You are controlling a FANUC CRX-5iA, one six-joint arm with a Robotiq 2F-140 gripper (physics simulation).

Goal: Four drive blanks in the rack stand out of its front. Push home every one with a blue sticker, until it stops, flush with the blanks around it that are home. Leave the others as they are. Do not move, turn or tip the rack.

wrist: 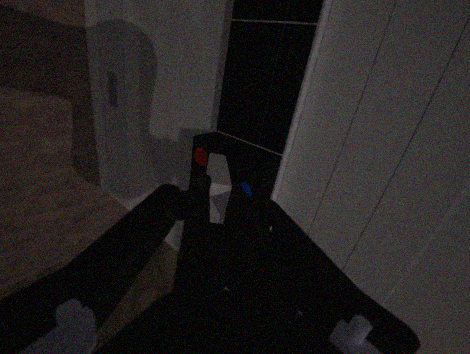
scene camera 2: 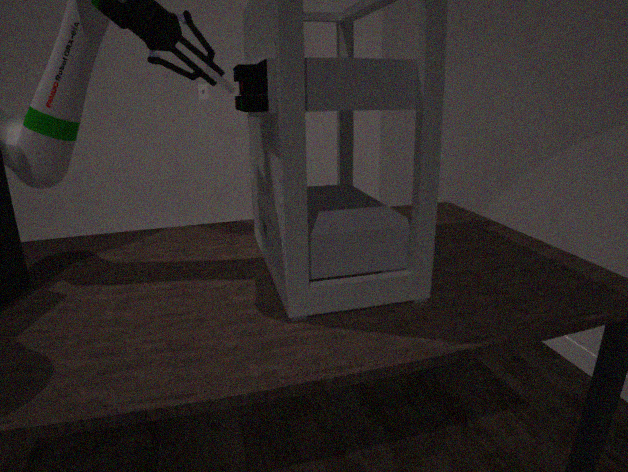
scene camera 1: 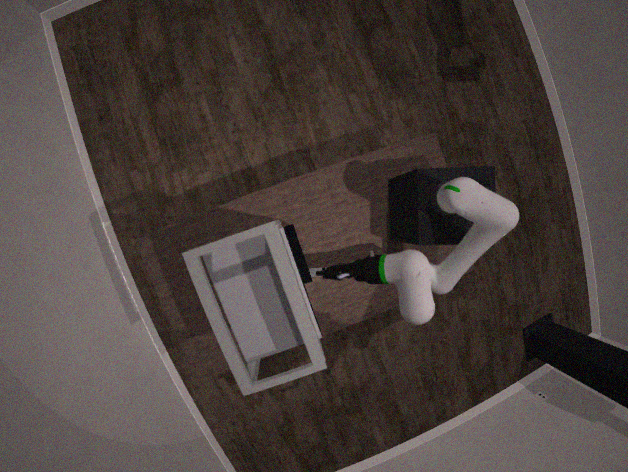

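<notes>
The grey rack (scene camera 1: 222, 324) (scene camera 2: 291, 177) stands upright on the table. Black drive blanks (scene camera 1: 298, 253) (scene camera 2: 252, 86) stand out of its front high up; single blanks are hard to tell apart in the dark. In the wrist view a red sticker (wrist: 200, 156) shows left of the fingertips and a blue sticker (wrist: 246, 189) close to their right, both on black faces. My gripper (scene camera 1: 315, 272) (scene camera 2: 230, 87) (wrist: 214, 168) is shut and empty, tilted down, its pale fingertips right at the black fronts. Contact cannot be told. The fingers hide part of the blanks.
The wooden table (scene camera 2: 152, 345) lies under the rack. The black robot base (scene camera 1: 421, 203) stands to the right of the rack in the first scene view. Grey rack surfaces flank the black blanks in the wrist view. A black beam (scene camera 1: 578, 355) shows at lower right.
</notes>
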